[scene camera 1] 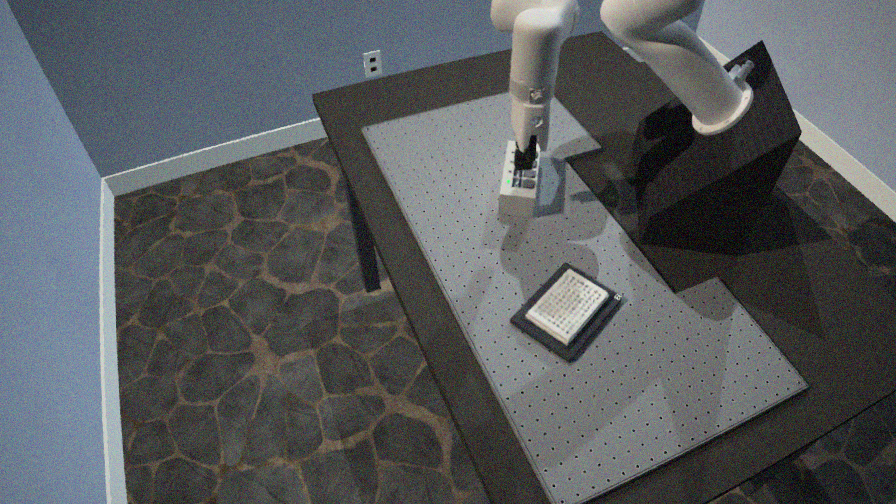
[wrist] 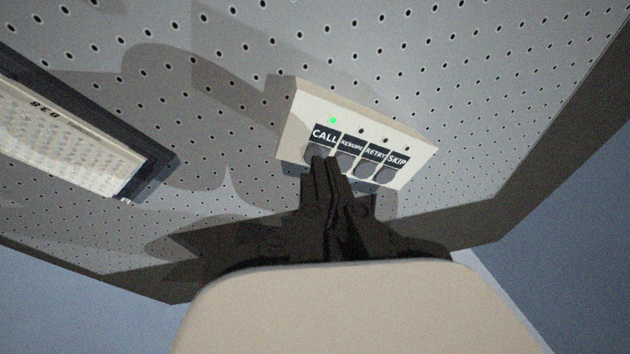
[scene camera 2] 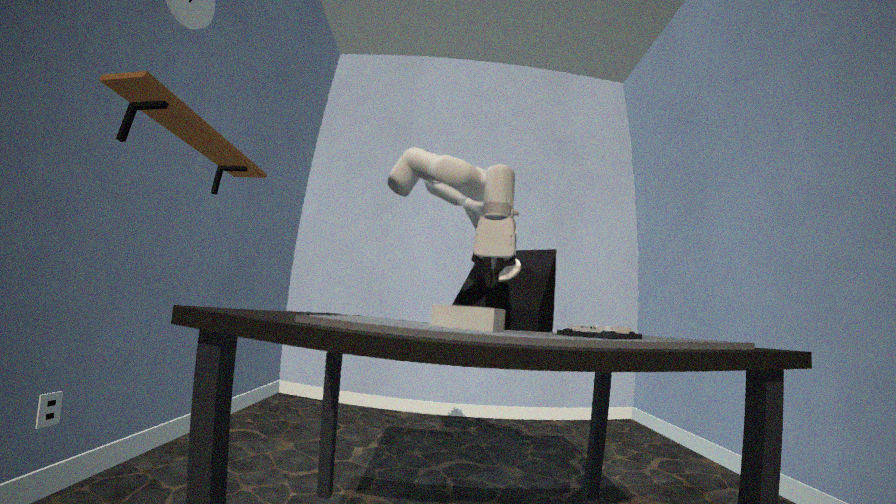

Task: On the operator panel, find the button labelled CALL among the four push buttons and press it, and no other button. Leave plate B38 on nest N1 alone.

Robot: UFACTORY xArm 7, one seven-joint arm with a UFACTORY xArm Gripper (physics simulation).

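Note:
The operator panel (scene camera 1: 517, 204) (scene camera 2: 466, 317) (wrist: 305, 106) is a pale box with four grey round buttons in a row. In the wrist view the labels read CALL, RESUME, RETRY and SKIP. The CALL button (wrist: 314, 151) is at the left end, and the small light (scene camera 1: 508, 181) (wrist: 333, 120) above its label is lit green; the other three lights are dark. My gripper (scene camera 1: 525, 166) (scene camera 2: 493, 285) (wrist: 320, 172) is shut and empty, its tips above the panel, overlapping the lower edge of the CALL button in the wrist view. Plate B38 (scene camera 1: 568, 305) (wrist: 65, 150) lies on the dark nest (scene camera 1: 570, 354) (wrist: 164, 156).
A grey perforated board (scene camera 1: 551, 432) (wrist: 430, 95) on the dark table (scene camera 1: 432, 338) carries the panel and the nest. The arm's black angular base (scene camera 1: 708, 181) stands beside the board. A wooden shelf (scene camera 2: 187, 125) is on the wall.

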